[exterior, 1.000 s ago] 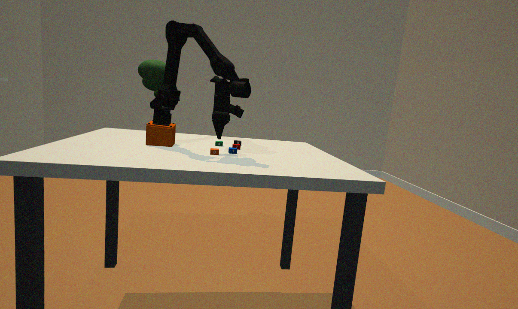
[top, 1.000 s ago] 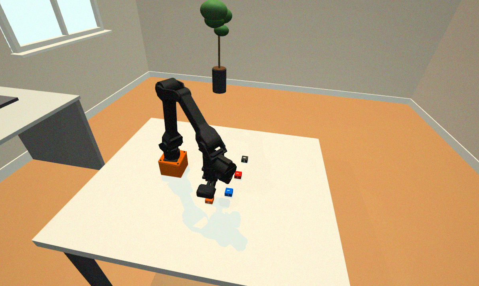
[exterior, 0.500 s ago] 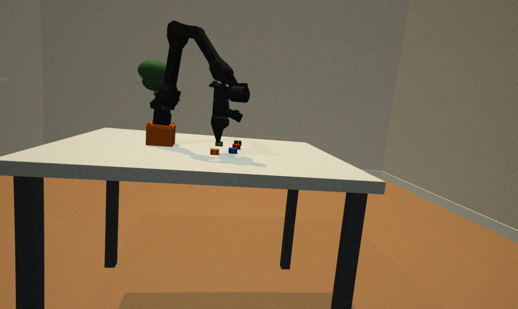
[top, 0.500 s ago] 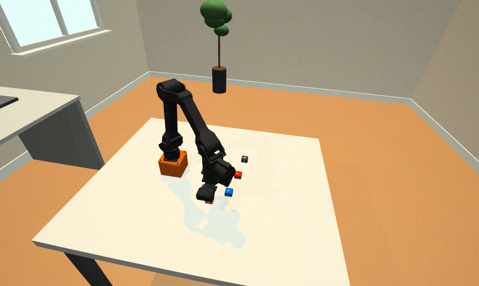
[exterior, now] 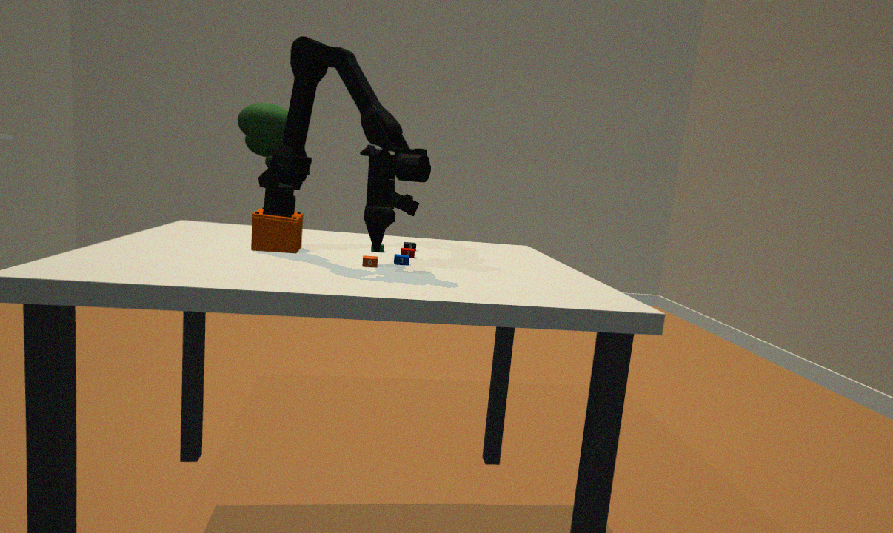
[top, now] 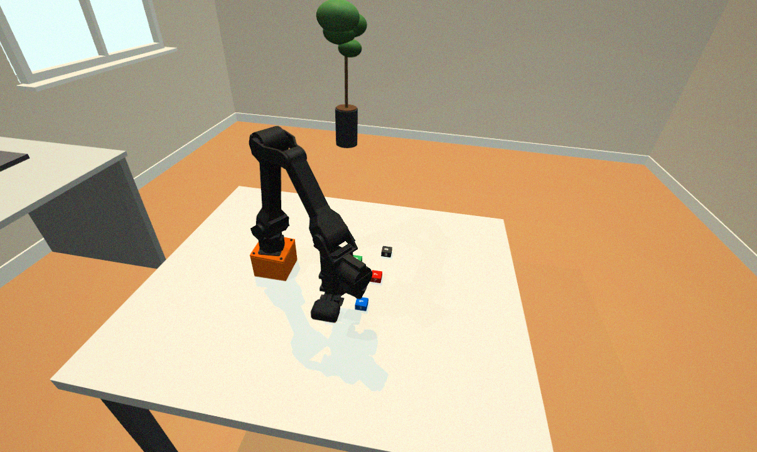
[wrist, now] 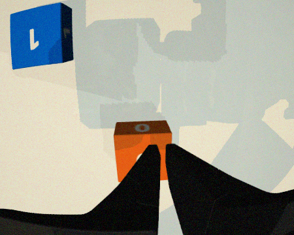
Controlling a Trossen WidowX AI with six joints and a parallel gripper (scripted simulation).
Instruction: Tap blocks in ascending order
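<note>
My gripper tip is 1 cm past the orange block marked 0, 1 cm to the right of it and 2 cm above it. The rest, counted from my gripper tip: green block marked 4: 4 cm ahead, 23 cm to the left, 2 cm below; then red block marked 7: 10 cm ahead, 17 cm to the left, 2 cm below; then blue block marked 1: 7 cm ahead, 5 cm to the left, 2 cm below.
</note>
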